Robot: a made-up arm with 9 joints. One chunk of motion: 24 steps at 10 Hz.
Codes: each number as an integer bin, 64 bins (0 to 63) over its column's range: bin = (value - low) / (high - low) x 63, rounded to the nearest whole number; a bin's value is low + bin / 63 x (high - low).
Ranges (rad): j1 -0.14..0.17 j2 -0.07..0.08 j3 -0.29..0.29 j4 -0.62..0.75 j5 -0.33..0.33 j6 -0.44..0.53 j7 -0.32..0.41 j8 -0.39..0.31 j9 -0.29..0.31
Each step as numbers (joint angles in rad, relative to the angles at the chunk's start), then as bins.
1 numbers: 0.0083 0.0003 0.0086 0.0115 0.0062 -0.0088 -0.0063 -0.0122 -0.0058
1 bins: 30 30 32 29 32 28 27 34 30
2 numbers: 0.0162 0.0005 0.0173 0.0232 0.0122 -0.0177 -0.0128 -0.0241 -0.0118
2 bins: 32 30 33 30 33 27 27 33 29
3 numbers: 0.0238 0.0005 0.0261 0.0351 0.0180 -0.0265 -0.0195 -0.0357 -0.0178
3 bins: 33 30 34 30 33 27 26 32 29
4 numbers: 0.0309 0.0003 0.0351 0.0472 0.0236 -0.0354 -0.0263 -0.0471 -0.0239
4 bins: 35 30 35 31 34 26 25 31 28
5 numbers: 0.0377 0.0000 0.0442 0.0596 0.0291 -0.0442 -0.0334 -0.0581 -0.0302
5 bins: 36 29 36 31 34 26 25 30 27
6 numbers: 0.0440 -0.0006 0.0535 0.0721 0.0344 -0.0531 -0.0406 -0.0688 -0.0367
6 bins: 37 29 37 32 35 25 24 29 27
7 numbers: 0.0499 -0.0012 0.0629 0.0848 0.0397 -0.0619 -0.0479 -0.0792 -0.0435
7 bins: 39 29 38 32 35 25 23 28 26
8 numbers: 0.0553 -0.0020 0.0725 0.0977 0.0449 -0.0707 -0.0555 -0.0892 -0.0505
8 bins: 40 29 39 33 36 24 23 27 25
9 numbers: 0.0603 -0.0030 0.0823 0.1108 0.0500 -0.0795 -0.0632 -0.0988 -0.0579
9 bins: 41 28 40 34 36 23 22 26 24
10 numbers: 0.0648 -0.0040 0.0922 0.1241 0.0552 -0.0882 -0.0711 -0.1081 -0.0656
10 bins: 42 28 42 34 37 23 21 25 24
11 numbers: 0.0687 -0.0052 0.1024 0.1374 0.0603 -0.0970 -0.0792 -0.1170 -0.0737
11 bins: 42 27 43 35 37 22 21 25 23
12 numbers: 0.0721 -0.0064 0.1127 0.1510 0.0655 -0.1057 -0.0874 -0.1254 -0.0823
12 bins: 43 27 44 35 38 22 20 24 22
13 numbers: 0.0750 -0.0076 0.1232 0.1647 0.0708 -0.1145 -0.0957 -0.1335 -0.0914
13 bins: 44 26 45 36 38 21 19 23 21
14 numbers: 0.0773 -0.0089 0.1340 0.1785 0.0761 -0.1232 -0.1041 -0.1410 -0.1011
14 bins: 44 26 46 37 39 21 19 22 20
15 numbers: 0.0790 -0.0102 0.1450 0.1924 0.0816 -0.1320 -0.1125 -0.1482 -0.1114
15 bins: 45 25 47 37 39 20 18 22 19
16 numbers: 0.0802 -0.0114 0.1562 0.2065 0.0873 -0.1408 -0.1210 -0.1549 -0.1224
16 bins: 45 25 48 38 40 19 17 21 18
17 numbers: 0.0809 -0.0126 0.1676 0.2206 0.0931 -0.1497 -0.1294 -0.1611 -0.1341
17 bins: 45 24 50 39 40 19 16 21 16
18 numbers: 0.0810 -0.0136 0.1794 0.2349 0.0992 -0.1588 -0.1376 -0.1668 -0.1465
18 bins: 45 24 51 39 41 18 16 20 15
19 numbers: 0.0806 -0.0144 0.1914 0.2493 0.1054 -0.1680 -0.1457 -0.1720 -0.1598
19 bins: 45 23 52 40 42 18 15 20 14
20 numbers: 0.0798 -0.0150 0.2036 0.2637 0.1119 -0.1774 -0.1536 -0.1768 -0.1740
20 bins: 45 23 54 41 42 17 14 19 12
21 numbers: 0.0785 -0.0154 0.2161 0.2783 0.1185 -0.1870 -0.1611 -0.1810 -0.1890
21 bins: 44 23 55 41 43 16 14 19 11
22 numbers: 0.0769 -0.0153 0.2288 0.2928 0.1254 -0.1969 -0.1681 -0.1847 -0.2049
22 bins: 44 23 56 42 43 16 13 18 9
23 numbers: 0.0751 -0.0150 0.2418 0.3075 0.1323 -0.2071 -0.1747 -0.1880 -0.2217
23 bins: 44 23 58 43 44 15 13 18 7
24 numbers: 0.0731 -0.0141 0.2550 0.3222 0.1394 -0.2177 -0.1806 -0.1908 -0.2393
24 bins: 43 23 59 43 45 14 12 18 5
